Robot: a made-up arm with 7 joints.
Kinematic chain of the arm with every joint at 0, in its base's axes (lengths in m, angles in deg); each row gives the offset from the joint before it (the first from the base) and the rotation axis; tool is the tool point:
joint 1: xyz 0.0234 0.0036 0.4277 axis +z
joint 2: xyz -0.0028 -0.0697 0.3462 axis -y
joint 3: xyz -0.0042 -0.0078 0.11 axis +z
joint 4: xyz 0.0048 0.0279 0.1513 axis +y
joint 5: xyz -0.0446 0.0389 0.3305 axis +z
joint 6: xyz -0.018 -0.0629 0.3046 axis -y
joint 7: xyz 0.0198 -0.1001 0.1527 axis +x
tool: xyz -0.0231 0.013 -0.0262
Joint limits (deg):
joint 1: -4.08..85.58
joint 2: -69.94..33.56
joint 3: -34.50..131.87
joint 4: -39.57..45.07
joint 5: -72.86..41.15
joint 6: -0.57..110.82
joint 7: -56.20..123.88
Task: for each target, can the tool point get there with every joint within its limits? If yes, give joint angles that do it. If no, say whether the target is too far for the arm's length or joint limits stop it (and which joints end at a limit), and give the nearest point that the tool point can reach.
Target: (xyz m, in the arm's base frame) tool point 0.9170 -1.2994 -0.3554
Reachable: no: too far | nearest point 0.7659 -0.6291 0.5989 | short by 1.176 m
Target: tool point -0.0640 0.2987 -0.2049
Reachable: no: joint limits stop it (at a limit: joint 1, joint 2, joint 4, joint 5, joint 6, joint 7) | nearest point 0.0646 0.9113 0.4928 | short by 0.937 m
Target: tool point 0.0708 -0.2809 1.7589
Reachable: yes | joints 22.39 2.48 56.37 -5.30 5.07 31.09 -21.17
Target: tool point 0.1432 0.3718 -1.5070
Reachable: no: too far | nearest point 0.3061 0.8725 0.4838 | short by 2.059 m
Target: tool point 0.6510 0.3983 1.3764
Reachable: yes | joints 43.76 -54.85 44.31 14.35 -19.29 89.04 102.98
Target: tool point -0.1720 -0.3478 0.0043
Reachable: no: joint limits stop it (at a limit: joint 2, joint 4, joint 6, joint 7) | nearest point -0.3534 -0.6740 0.8871 | short by 0.958 m
